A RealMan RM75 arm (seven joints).
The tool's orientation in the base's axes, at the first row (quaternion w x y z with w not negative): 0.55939, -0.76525, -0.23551, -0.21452
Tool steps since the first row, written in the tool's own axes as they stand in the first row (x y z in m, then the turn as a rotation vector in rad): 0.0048, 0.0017, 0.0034, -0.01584, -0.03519, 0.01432; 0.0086, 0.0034, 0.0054, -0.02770, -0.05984, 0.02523; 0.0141, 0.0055, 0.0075, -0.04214, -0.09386, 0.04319; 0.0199, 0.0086, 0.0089, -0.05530, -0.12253, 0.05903
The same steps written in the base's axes. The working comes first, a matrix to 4 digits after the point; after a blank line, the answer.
The tool's axes in the first row as the columns of a matrix, in the base's axes (used below as rounded here):
0.7970, 0.6004, 0.0648
0.1204, -0.2632, 0.9572
0.5918, -0.7551, -0.2821

0.0051, 0.0034, 0.0006, -0.03282, 0.02106, 0.01316; 0.0092, 0.0053, 0.0010, -0.05637, 0.03656, 0.02167; 0.0150, 0.0074, 0.0021, -0.08714, 0.06097, 0.03375; 0.0216, 0.0087, 0.0028, -0.11382, 0.08210, 0.04314
